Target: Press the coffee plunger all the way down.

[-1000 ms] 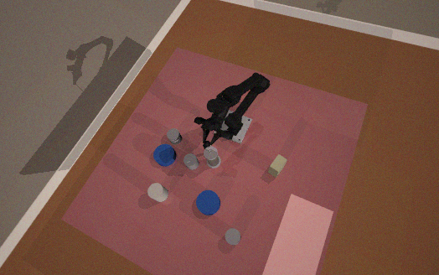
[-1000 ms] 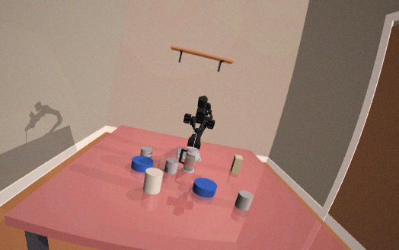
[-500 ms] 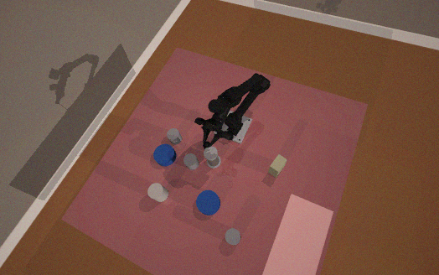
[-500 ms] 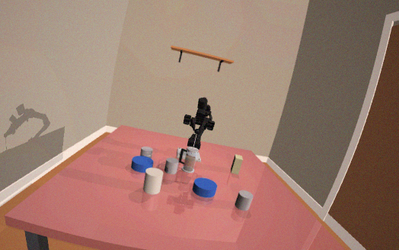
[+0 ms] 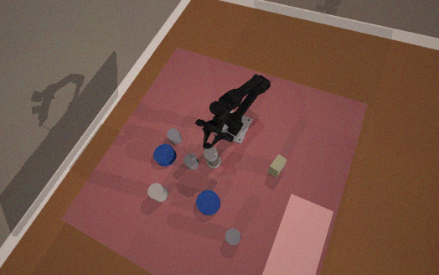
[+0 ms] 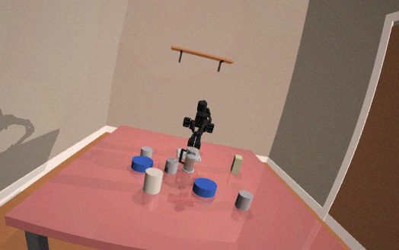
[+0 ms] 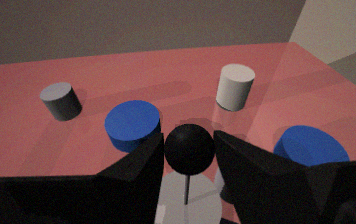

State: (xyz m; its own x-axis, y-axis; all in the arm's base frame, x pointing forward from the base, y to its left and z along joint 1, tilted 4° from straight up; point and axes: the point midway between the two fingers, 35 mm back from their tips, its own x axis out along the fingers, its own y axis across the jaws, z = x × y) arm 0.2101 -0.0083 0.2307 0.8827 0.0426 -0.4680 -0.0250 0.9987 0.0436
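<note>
My gripper tip is now 10 mm past the coffee press, 20 mm to the left of it and 120 mm above it. Also, from my gripper tip: beige block 150 mm behind, 310 mm to the left, 180 mm below; pale cylinder 300 mm ahead, 140 mm to the right, 190 mm below.
</note>
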